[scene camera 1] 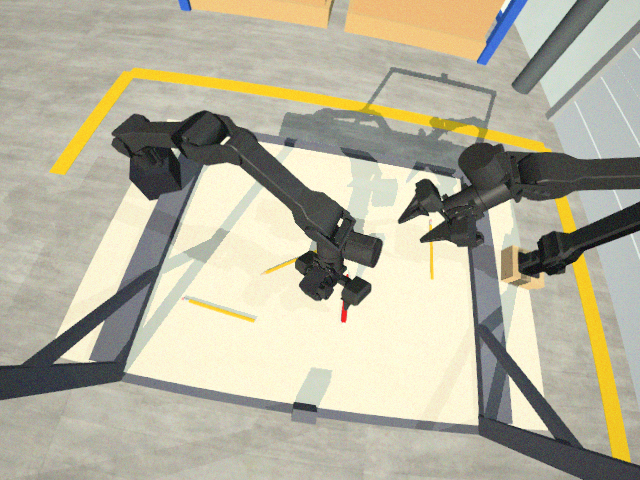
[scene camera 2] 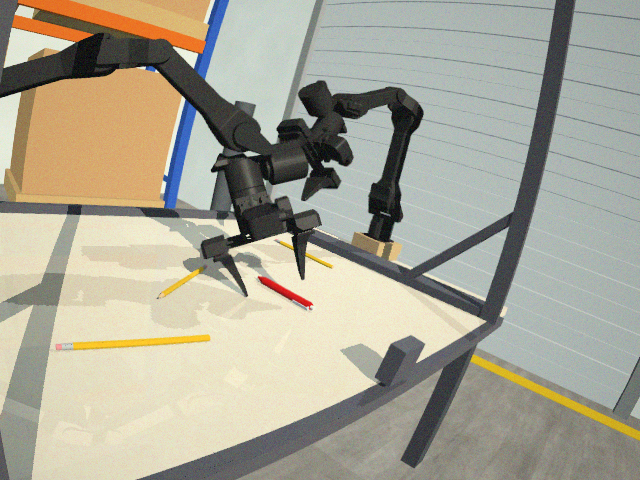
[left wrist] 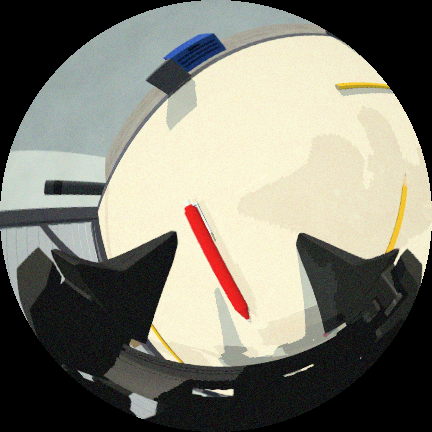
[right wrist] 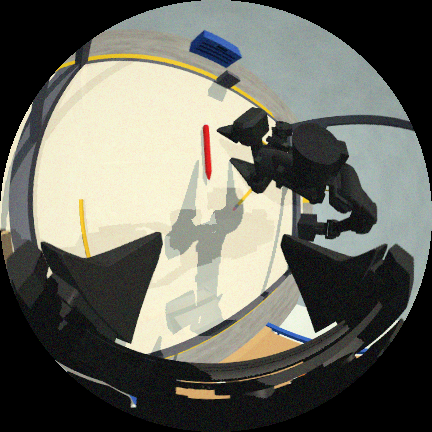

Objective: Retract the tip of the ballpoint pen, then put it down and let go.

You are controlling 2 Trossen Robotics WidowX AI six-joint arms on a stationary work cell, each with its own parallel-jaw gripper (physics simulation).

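Where they show: left gripper, fingertip midpoint: (scene camera 1: 331,300) (scene camera 2: 275,288) (left wrist: 240,238) (right wrist: 224,145); right gripper, fingertip midpoint: (scene camera 1: 409,232) (scene camera 2: 292,185) (right wrist: 224,240); left arm's base, origin of the base link: (scene camera 1: 149,160) (right wrist: 315,227); right arm's base, origin of the base link: (scene camera 1: 528,265) (scene camera 2: 378,238).
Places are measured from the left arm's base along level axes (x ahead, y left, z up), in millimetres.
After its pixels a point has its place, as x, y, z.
Note:
The red ballpoint pen (scene camera 1: 343,314) {397, -500, -94} (scene camera 2: 285,293) {407, -468, -99} (left wrist: 217,262) {411, -463, -95} (right wrist: 207,152) {422, -455, -94} lies flat on the pale table top. In the left wrist view its white button and clip are at the upper left end, and a small grey point shows at the lower right end. My left gripper (scene camera 2: 274,287) {377, -459, -85} (left wrist: 240,238) {377, -459, -85} (right wrist: 224,145) {377, -459, -85} is open and empty, pointing down low above the table close to the pen; in scene camera 1 its arm covers part of the pen. My right gripper (scene camera 1: 409,231) {565, -381, 56} (right wrist: 224,240) {565, -381, 56} is open and empty, raised above the table well away from the pen.
One yellow pencil (scene camera 1: 221,310) {112, -412, -100} (scene camera 2: 139,342) {103, -411, -101} (left wrist: 362,86) lies at the left in scene camera 1. Another pencil (scene camera 1: 281,265) {279, -336, -100} (scene camera 2: 180,283) {291, -337, -101} (left wrist: 400,215) lies beside my left gripper. A third pencil (scene camera 1: 431,253) {699, -408, -101} (scene camera 2: 315,259) {686, -432, -103} (right wrist: 84,225) {680, -441, -101} lies near the right edge. A dark block (scene camera 1: 305,413) {252, -671, -49} (scene camera 2: 400,360) {222, -673, -63} sits on the frame edge.

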